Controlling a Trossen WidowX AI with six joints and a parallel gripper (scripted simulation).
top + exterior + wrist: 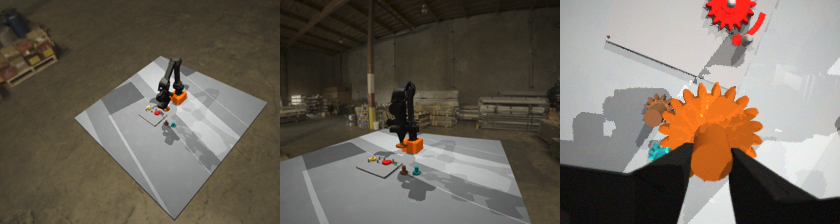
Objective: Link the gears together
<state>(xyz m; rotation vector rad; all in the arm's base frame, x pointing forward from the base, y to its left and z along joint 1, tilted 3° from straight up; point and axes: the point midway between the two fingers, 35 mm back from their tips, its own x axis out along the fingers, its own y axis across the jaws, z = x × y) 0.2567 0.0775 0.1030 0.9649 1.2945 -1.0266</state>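
My gripper tip is 3 cm short of the yellow gear, 20 cm to the left of it and 14 cm above it. Round my gripper tip: teal gear 3 cm ahead, 10 cm to the left, 14 cm below; then orange gear 1 cm below; then brown gear 5 cm ahead, 4 cm to the left, 14 cm below.
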